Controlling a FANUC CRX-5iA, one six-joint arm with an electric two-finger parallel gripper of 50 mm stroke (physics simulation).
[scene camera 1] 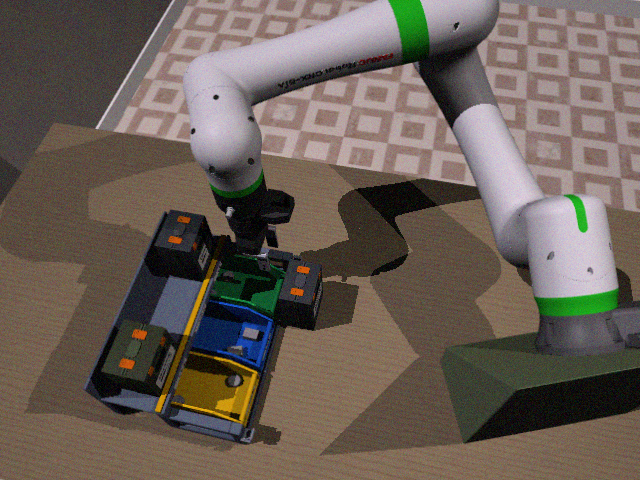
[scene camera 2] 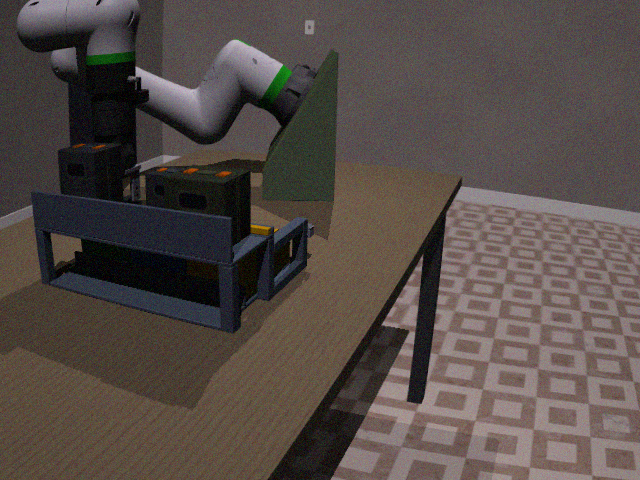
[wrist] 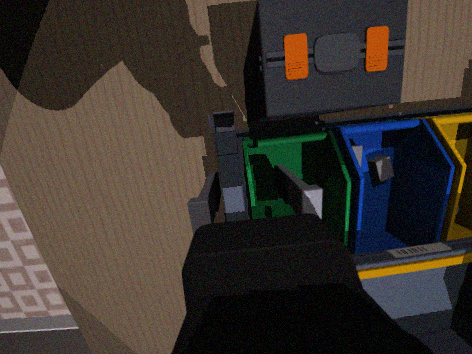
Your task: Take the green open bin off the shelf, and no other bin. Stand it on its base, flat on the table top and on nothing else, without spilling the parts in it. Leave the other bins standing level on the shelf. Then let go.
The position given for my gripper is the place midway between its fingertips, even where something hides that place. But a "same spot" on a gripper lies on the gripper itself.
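Labels:
My gripper: in the wrist view [247, 180], scene camera 1, scene camera 2. Same spot on my gripper: [scene camera 1: 262, 258] and [scene camera 2: 139, 167]. Blue bin: in scene camera 2 [159, 261], scene camera 1, the wrist view. Same spot on the bin: [wrist: 408, 209] and [scene camera 1: 202, 353].

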